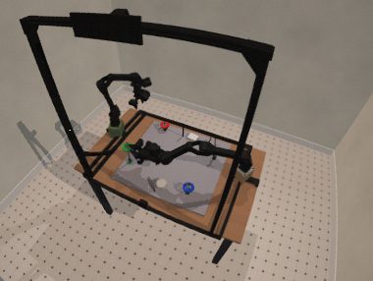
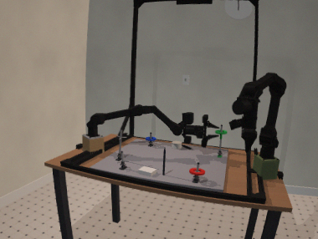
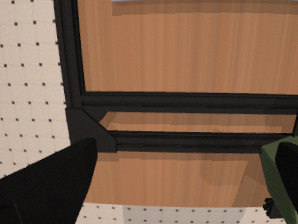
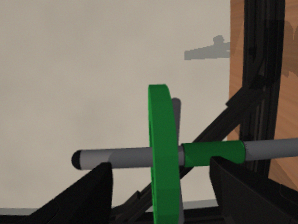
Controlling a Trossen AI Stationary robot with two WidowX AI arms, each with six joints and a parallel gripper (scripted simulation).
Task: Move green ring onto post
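Right now the green ring is 5 cm to the left of my right hand. From my right hand the other things lie so: white block (39 cm ahead, 26 cm to the right, 14 cm below); blue ring (5 cm behind, 40 cm to the right, 10 cm below); grey post (5 cm to the left, 4 cm below).
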